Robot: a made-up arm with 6 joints. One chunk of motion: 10 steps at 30 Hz.
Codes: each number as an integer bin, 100 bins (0 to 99) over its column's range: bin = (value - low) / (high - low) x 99, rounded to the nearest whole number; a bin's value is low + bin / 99 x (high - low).
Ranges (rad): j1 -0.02..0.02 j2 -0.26..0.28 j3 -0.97..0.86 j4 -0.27..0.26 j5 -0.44..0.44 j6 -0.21..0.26
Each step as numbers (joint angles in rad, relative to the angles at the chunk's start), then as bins.
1 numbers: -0.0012 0.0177 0.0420 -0.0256 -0.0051 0.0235
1 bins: 47 51 55 46 49 49
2 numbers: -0.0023 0.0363 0.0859 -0.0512 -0.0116 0.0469
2 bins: 44 54 57 41 48 54
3 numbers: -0.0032 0.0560 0.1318 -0.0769 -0.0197 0.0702
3 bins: 42 58 60 36 47 59
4 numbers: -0.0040 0.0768 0.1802 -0.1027 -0.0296 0.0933
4 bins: 40 62 62 31 46 64
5 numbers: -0.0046 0.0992 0.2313 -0.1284 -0.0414 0.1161
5 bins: 38 66 65 26 45 69
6 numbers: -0.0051 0.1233 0.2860 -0.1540 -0.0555 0.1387
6 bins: 37 70 68 22 43 73
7 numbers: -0.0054 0.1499 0.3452 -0.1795 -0.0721 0.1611
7 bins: 36 75 71 17 41 78
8 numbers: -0.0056 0.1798 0.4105 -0.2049 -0.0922 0.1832
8 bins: 36 81 75 12 39 83
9 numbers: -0.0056 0.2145 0.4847 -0.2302 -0.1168 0.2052
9 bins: 36 87 79 7 36 87
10 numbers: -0.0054 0.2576 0.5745 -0.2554 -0.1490 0.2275
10 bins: 36 95 84 3 33 92
